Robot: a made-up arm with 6 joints.
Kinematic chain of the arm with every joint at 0, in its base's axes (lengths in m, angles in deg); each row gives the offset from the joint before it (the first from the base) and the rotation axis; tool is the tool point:
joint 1: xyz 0 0 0.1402 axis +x
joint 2: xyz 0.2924 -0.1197 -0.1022 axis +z
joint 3: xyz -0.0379 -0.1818 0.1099 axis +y
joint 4: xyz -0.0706 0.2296 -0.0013 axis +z
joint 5: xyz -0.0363 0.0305 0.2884 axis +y
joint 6: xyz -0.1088 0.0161 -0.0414 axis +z
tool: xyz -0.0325 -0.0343 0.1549
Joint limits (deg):
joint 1: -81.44..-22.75
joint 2: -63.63..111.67
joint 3: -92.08..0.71
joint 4: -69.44..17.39
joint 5: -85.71..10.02
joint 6: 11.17..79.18
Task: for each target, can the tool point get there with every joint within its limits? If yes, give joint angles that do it. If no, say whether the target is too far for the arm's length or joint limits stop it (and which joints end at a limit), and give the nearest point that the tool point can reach.
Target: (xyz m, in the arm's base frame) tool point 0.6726 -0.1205 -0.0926
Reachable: no: joint limits stop it (at a limit: joint 1, joint 2, joint 3, joint 4, joint 6) | nearest point 0.3921 -0.1011 -0.0811 | short by 0.281 m
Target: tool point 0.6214 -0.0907 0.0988
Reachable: no: joint limits stop it (at a limit: joint 1, joint 2, joint 3, joint 4, joint 5, joint 6) | nearest point 0.3844 -0.0957 -0.0198 | short by 0.265 m
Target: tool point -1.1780 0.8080 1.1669
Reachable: no: too far | nearest point -0.1094 0.1970 0.5052 | short by 1.398 m
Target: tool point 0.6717 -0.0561 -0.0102
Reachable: no: joint limits stop it (at a limit: joint 2, joint 3, joint 4, joint 6) | nearest point 0.3900 -0.0731 -0.0557 | short by 0.286 m
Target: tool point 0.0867 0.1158 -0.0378
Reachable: yes | joints -54.72 -45.59 -45.68 -11.95 -65.80 43.39
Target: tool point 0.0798 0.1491 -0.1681
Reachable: yes | joints -36.84 -47.95 -81.60 -25.79 -4.30 19.22
